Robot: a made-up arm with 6 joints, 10 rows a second.
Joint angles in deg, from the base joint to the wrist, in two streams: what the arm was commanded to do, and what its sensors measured. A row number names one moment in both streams.
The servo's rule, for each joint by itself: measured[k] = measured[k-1] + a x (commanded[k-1-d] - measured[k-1]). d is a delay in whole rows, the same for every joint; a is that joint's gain. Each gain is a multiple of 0.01, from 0.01 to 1. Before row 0 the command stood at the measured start. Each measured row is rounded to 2 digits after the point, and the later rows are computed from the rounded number. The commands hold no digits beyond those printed.
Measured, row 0: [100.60 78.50 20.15 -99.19 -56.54 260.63]
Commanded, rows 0 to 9: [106.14 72.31 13.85 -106.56 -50.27 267.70]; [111.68 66.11 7.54 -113.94 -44.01 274.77]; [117.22 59.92 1.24 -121.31 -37.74 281.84]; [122.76 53.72 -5.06 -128.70 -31.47 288.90]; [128.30 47.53 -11.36 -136.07 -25.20 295.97]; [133.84 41.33 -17.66 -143.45 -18.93 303.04]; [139.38 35.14 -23.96 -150.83 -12.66 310.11]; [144.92 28.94 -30.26 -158.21 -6.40 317.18]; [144.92 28.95 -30.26 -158.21 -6.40 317.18]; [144.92 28.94 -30.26 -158.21 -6.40 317.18]
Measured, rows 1 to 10: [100.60 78.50 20.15 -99.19 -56.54 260.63]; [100.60 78.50 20.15 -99.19 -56.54 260.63]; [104.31 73.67 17.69 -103.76 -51.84 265.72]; [109.25 67.77 13.73 -110.07 -45.97 272.24]; [114.59 61.65 8.86 -117.04 -39.80 279.15]; [120.06 55.46 3.43 -124.27 -33.55 286.17]; [125.58 49.27 -2.34 -131.59 -27.29 293.23]; [131.11 43.08 -8.31 -138.94 -21.02 300.29]; [136.65 36.89 -14.41 -146.31 -14.75 307.36]; [142.19 30.69 -20.59 -153.69 -8.49 314.43]
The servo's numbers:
d 2
a 0.67 0.78 0.39 0.62 0.75 0.72

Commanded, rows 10 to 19: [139.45 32.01 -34.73 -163.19 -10.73 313.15]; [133.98 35.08 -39.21 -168.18 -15.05 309.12]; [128.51 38.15 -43.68 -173.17 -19.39 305.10]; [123.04 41.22 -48.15 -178.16 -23.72 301.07]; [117.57 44.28 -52.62 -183.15 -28.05 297.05]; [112.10 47.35 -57.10 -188.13 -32.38 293.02]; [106.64 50.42 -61.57 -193.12 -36.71 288.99]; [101.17 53.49 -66.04 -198.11 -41.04 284.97]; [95.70 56.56 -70.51 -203.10 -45.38 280.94]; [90.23 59.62 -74.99 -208.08 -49.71 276.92]
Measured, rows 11 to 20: [144.02 29.33 -24.36 -156.49 -6.92 316.41]; [144.62 29.03 -26.66 -157.56 -6.53 316.96]; [141.16 31.35 -29.81 -161.05 -9.68 314.22]; [136.35 34.26 -33.48 -165.47 -13.71 310.55]; [131.10 37.29 -37.46 -170.24 -17.97 306.63]; [125.70 40.36 -41.63 -175.15 -22.28 302.63]; [120.25 43.42 -45.92 -180.11 -26.61 298.61]; [114.79 46.49 -50.28 -185.08 -30.94 294.59]; [109.33 49.56 -54.68 -190.06 -35.27 290.56]; [103.86 52.63 -59.11 -195.05 -39.60 286.54]
